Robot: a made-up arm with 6 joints.
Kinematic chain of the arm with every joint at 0, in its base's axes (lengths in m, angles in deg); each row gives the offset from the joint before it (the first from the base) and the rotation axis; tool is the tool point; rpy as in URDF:
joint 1: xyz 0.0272 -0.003 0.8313 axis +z
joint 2: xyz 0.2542 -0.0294 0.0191 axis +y
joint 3: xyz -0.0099 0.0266 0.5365 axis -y
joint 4: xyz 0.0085 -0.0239 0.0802 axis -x
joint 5: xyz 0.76 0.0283 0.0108 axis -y
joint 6: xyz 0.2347 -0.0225 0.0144 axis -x
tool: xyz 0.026 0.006 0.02 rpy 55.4 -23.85 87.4
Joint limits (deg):
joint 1: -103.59..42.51
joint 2: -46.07..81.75
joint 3: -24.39..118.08
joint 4: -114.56..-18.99
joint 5: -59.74..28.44
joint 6: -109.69..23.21
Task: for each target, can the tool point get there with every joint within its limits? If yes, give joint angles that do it. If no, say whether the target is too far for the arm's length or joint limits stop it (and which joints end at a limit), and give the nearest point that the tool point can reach.
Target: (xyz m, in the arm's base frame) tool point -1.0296 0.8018 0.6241
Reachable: no: joint limits stop it (at a limit: joint 2, joint 3, joint 4, joint 5) | nearest point -0.8884 0.6943 1.2524 | short by 0.653 m
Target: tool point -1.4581 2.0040 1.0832
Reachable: no: too far | nearest point -0.6650 0.9323 1.2985 | short by 1.351 m
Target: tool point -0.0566 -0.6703 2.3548
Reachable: yes | joints -88.96 9.96 76.45 -78.28 6.09 -54.08
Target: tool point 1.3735 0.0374 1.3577
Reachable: yes | joints 4.92 7.33 0.35 -56.54 2.88 -68.57
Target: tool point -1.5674 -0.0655 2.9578
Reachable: no: too far | nearest point -0.7564 -0.0337 2.0334 | short by 1.230 m
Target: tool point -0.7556 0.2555 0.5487
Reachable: no: joint limits stop it (at a limit: joint 2, joint 3, joint 4, joint 5) | nearest point -1.0655 0.3579 1.2524 | short by 0.776 m
